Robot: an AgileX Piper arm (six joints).
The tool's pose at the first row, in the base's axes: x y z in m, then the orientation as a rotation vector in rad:
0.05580 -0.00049 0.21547 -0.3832 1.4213 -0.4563
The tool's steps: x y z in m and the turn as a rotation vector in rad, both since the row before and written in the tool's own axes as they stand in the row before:
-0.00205 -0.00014 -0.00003 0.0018 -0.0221 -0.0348
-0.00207 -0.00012 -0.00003 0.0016 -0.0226 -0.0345
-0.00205 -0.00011 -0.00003 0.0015 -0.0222 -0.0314
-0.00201 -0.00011 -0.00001 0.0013 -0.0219 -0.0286
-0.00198 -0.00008 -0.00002 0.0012 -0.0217 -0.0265
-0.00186 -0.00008 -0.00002 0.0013 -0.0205 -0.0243
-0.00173 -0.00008 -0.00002 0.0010 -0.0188 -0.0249
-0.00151 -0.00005 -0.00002 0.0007 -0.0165 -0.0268
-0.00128 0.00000 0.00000 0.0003 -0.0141 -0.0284
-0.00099 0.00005 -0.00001 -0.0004 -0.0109 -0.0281
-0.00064 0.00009 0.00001 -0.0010 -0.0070 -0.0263
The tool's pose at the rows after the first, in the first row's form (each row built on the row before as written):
0.05558 0.00045 0.21728 -0.4109 1.3945 -0.4802
0.05532 0.00148 0.21906 -0.4384 1.3670 -0.5034
0.05502 0.00257 0.22077 -0.4636 1.3400 -0.5239
0.05470 0.00369 0.22241 -0.4868 1.3136 -0.5419
0.05434 0.00486 0.22397 -0.5084 1.2876 -0.5580
0.05397 0.00600 0.22540 -0.5281 1.2629 -0.5725
0.05359 0.00708 0.22670 -0.5479 1.2396 -0.5878
0.05324 0.00807 0.22779 -0.5685 1.2180 -0.6051
0.05294 0.00896 0.22866 -0.5898 1.1983 -0.6243
0.05270 0.00970 0.22927 -0.6106 1.1817 -0.6439
0.05256 0.01023 0.22961 -0.6297 1.1692 -0.6630

